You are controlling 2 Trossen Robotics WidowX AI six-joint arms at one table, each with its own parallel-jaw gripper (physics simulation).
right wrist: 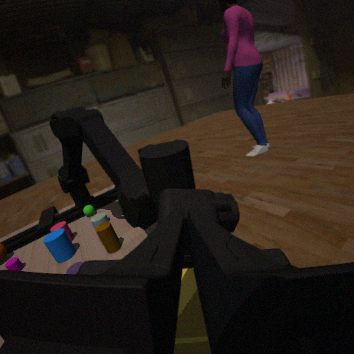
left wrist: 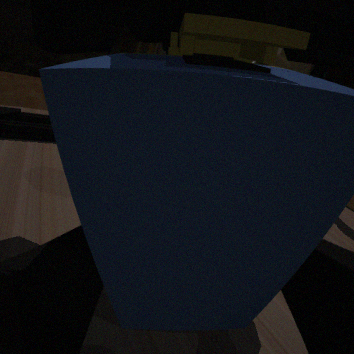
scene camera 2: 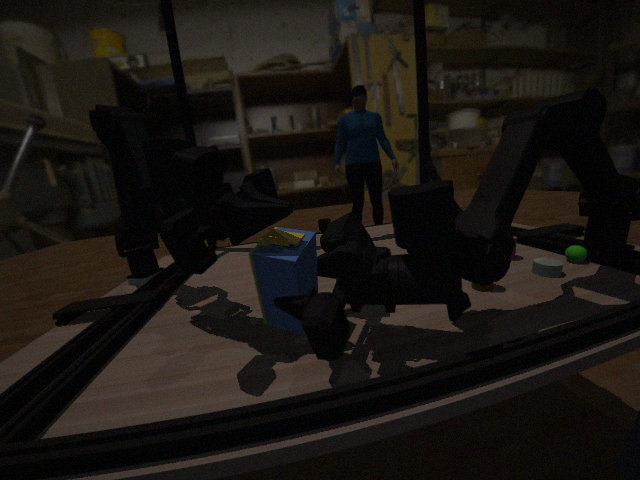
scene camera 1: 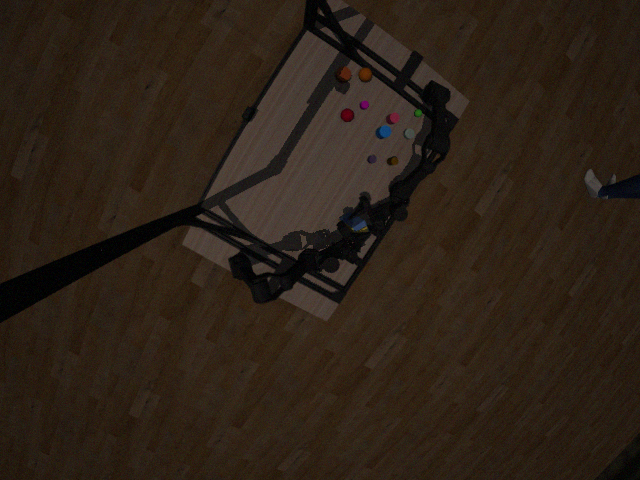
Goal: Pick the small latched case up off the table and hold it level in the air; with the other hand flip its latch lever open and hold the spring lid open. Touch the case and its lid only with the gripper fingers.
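Where they show: left gripper, fingertip midpoint: (left wrist: 191,221) (scene camera 2: 286,284); right gripper, fingertip midpoint: (right wrist: 184,215) (scene camera 2: 291,209) (scene camera 1: 370,233); left arm's base, link origin: (right wrist: 84,202) (scene camera 2: 604,245) (scene camera 1: 428,95); right arm's base, link origin: (scene camera 2: 146,273) (scene camera 1: 240,261).
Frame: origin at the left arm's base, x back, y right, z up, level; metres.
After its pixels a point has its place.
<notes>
The small blue case (scene camera 1: 353,223) {x -0.627, y -0.106, z 0.098 m} (scene camera 2: 285,281) {x -0.629, y -0.175, z 0.071 m} (left wrist: 197,193) {x -0.604, y -0.155, z 0.083 m} hangs a little above the table (scene camera 1: 285,143) {x -0.571, y 0.295, z -0.019 m}, with its shadow below it. My left gripper (scene camera 2: 299,297) {x -0.639, y -0.126, z 0.046 m} (scene camera 1: 362,218) is shut on the case's sides from the right of scene camera 2. The yellow latch lever (scene camera 2: 282,236) {x -0.629, y -0.152, z 0.121 m} (left wrist: 242,35) (right wrist: 186,309) {x -0.635, y -0.146, z 0.123 m} sits on top of the case and looks tipped up at one end. My right gripper (scene camera 2: 282,211) {x -0.612, y -0.165, z 0.155 m} (right wrist: 184,215) {x -0.612, y -0.165, z 0.155 m} (scene camera 1: 346,234) is shut, with its tips just above the lever. I cannot tell whether they touch it.
Several small coloured cylinders stand at the far end of the table, among them a blue one (scene camera 1: 384,131) {x -0.268, y 0.039, z 0.037 m} (right wrist: 59,244) {x -0.287, y 0.027, z 0.020 m} and a red one (scene camera 1: 347,114) {x -0.325, y 0.192, z 0.034 m}. Black frame bars (scene camera 1: 237,129) {x -0.649, y 0.468, z -0.021 m} (scene camera 2: 318,410) {x -0.595, y -0.286, z 0.001 m} run round the table. A person (scene camera 2: 362,152) stands beyond it.
</notes>
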